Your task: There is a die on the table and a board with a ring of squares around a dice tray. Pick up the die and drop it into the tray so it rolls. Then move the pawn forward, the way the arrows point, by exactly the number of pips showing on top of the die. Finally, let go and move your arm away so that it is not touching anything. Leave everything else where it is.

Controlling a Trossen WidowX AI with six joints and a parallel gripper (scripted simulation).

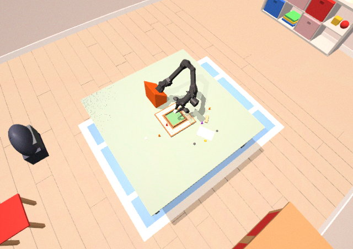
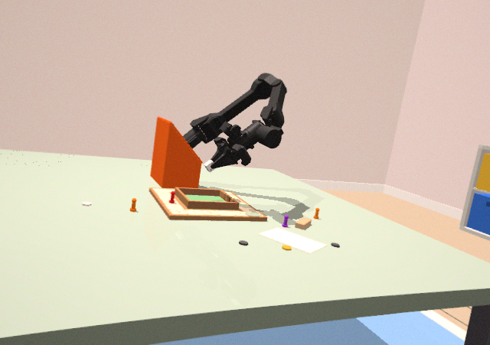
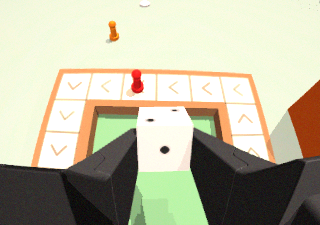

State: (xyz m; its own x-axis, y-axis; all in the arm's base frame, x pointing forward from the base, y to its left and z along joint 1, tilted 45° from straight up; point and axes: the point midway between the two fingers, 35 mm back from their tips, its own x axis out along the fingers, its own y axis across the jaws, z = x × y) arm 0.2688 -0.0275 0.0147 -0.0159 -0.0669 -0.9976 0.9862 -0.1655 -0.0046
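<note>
Right now the white die is right at my gripper tip. The rest, counted from my gripper tip: red pawn 11 cm to the right, 9 cm below, 1 cm ahead; then purple pawn 21 cm ahead, 15 cm to the left, 11 cm below; then green tray floor 11 cm below.
</note>
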